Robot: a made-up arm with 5 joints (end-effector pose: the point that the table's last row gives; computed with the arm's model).
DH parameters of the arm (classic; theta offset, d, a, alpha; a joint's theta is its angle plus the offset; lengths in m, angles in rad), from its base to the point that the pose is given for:
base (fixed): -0.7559 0 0.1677 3.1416
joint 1: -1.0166 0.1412 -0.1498 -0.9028
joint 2: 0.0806 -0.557 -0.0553 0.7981
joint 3: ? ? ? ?
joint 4: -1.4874 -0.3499 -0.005 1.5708
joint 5: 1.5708 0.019 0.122 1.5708
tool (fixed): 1.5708 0.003 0 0
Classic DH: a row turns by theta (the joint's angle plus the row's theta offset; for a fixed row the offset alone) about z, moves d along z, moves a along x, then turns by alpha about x.
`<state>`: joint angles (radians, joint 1 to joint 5).
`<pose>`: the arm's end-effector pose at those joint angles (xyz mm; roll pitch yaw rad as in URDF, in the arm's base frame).
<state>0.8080 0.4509 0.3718 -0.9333 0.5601</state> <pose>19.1 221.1 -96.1 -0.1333 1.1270 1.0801</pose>
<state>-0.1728 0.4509 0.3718 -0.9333 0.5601</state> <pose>-214.5 -13.6 -96.1 -0.1333 1.1270 2.0608</pose>
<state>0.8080 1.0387 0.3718 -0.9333 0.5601</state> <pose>101.3 203.1 -130.9 -0.9220 0.9032 0.0257</pose>
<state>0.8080 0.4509 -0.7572 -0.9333 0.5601</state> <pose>196.6 61.2 4.8 0.9437 1.1579 3.1279</pose>
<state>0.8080 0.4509 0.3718 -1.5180 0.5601</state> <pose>10.8 206.4 -59.5 -1.6934 1.2093 -0.5625</pose>
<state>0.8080 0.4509 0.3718 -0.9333 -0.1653</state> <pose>13.1 301.2 -63.8 -0.8587 1.1270 1.0801</pose>
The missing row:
joint 3: 0.2112 0.1879 0.0028 1.6584
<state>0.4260 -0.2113 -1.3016 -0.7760 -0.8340</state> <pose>170.4 128.4 51.4 -0.9883 0.5498 -2.2262</pose>
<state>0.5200 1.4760 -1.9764 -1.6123 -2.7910</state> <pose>214.3 -50.1 438.1 -0.9171 0.5522 -0.9223</pose>
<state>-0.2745 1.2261 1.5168 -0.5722 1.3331</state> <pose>-150.9 322.0 -264.1 0.4769 -0.1250 0.8162</pose>
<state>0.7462 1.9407 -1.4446 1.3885 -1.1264</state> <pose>65.0 88.1 356.8 -0.6852 -0.1382 1.9248</pose>
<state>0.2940 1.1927 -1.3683 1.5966 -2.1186</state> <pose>180.9 -37.3 328.5 -1.3014 -0.7787 2.5361</pose>
